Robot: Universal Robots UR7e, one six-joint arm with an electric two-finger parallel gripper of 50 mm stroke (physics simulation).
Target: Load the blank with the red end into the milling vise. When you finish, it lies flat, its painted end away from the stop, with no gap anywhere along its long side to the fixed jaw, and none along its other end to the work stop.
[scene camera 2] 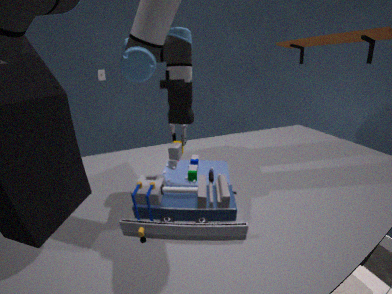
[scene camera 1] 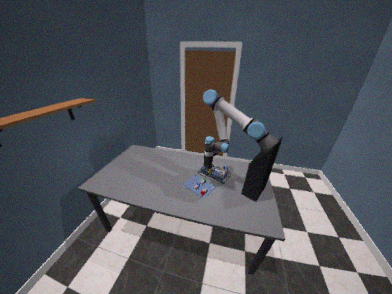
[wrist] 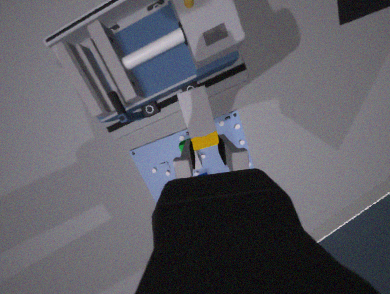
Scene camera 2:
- my gripper: 179,144
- light blue tray: 177,176
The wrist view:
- my gripper: 205,146
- yellow-ended blank: 194,103
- light blue tray: 148,156
